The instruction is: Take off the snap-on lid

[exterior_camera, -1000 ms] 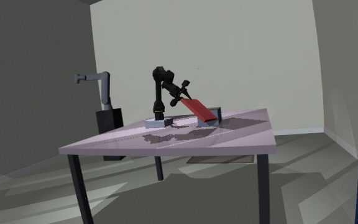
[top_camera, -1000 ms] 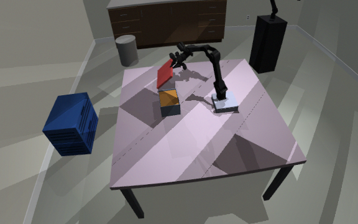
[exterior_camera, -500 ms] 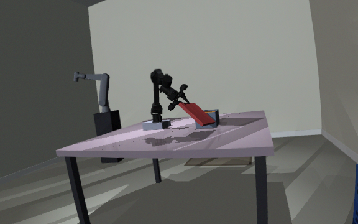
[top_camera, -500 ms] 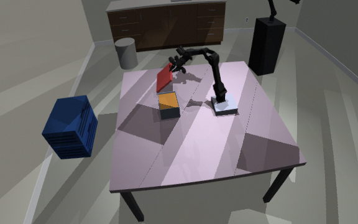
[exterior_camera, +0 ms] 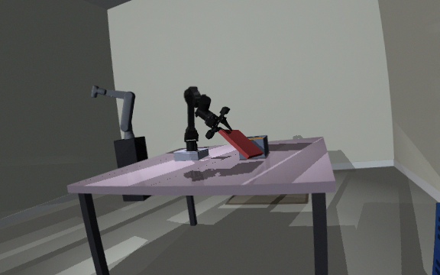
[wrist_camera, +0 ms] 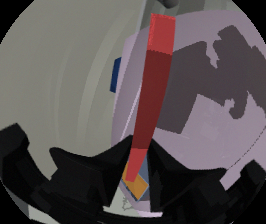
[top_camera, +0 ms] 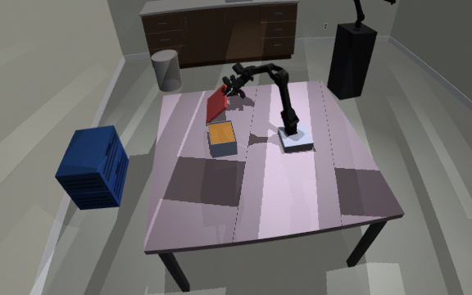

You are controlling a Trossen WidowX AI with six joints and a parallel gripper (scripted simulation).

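Now: the red lid 60 mm ahead of my gripper tip, 20 mm to the right of it and 60 mm below it. Also, from my gripper tip: grey storage box 90 mm ahead, 260 mm to the left, 120 mm below.
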